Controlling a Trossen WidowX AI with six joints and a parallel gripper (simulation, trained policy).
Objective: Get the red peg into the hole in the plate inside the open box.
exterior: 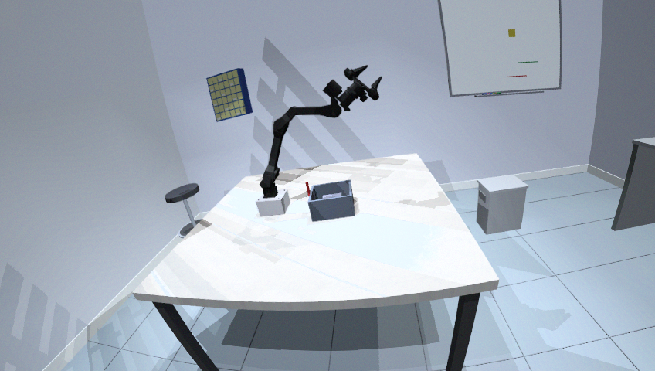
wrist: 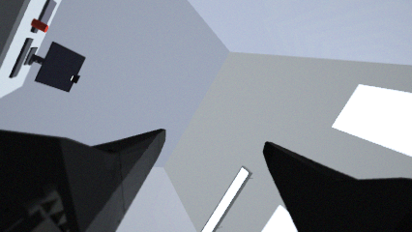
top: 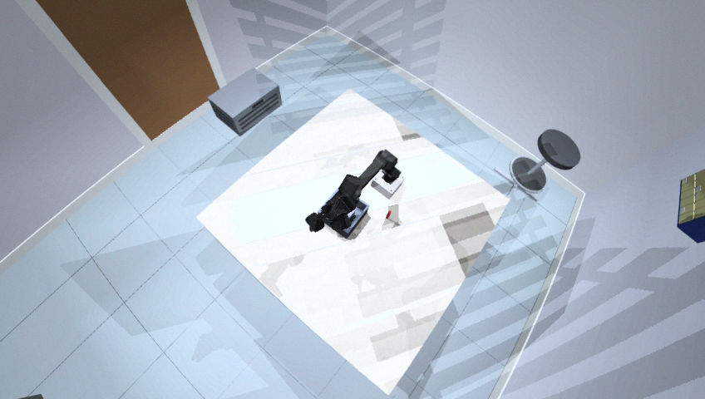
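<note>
Now: the red peg 420 mm behind my gripper tip, 100 mm to the left of it and 550 mm below it. The rest, counted from my gripper tip: grey box (280 mm behind, 90 mm to the right, 560 mm below).
</note>
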